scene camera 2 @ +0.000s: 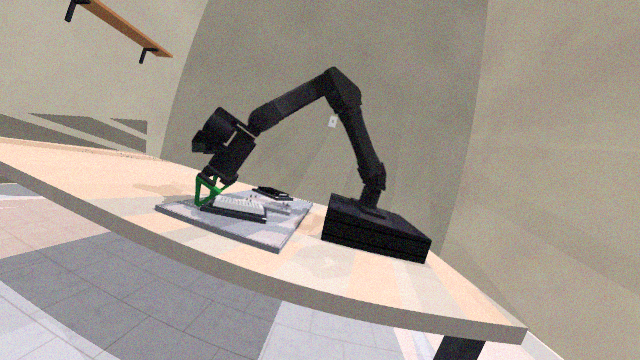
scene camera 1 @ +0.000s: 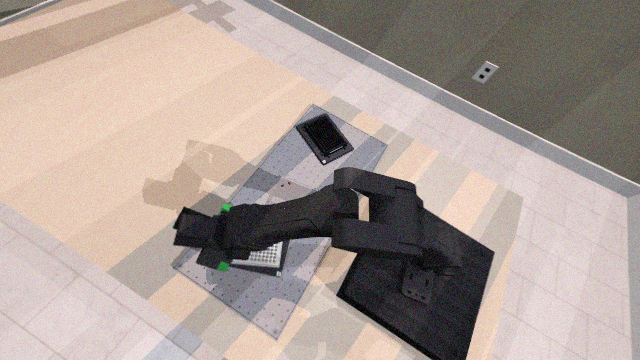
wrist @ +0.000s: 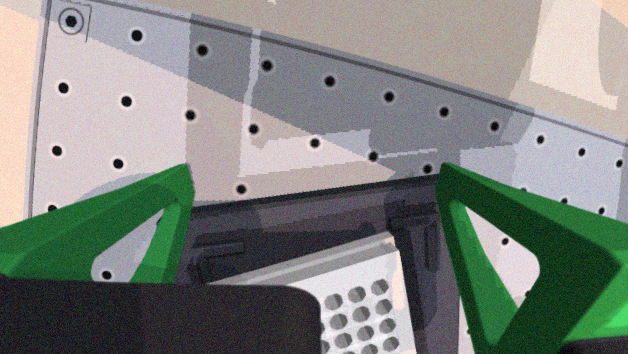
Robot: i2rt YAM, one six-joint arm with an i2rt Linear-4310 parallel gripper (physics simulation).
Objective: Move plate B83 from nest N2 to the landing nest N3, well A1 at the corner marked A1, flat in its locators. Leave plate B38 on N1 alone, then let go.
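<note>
A white well plate lies in a dark nest near one end of the perforated board. In the wrist view its end edge looks slightly turned against the nest's edge, with a gap to the corner locators; whether it is fully flat is unclear. No labels or A1 mark are readable. My gripper is open, its green fingertips apart, above and astride the nest's end, with nothing held. A black plate sits on another dark nest at the board's far end.
The perforated board bears both nests. A low grey fixture with small pins lies between them. The arm's black base block stands beside the board. The arm hides part of the board in scene camera 1.
</note>
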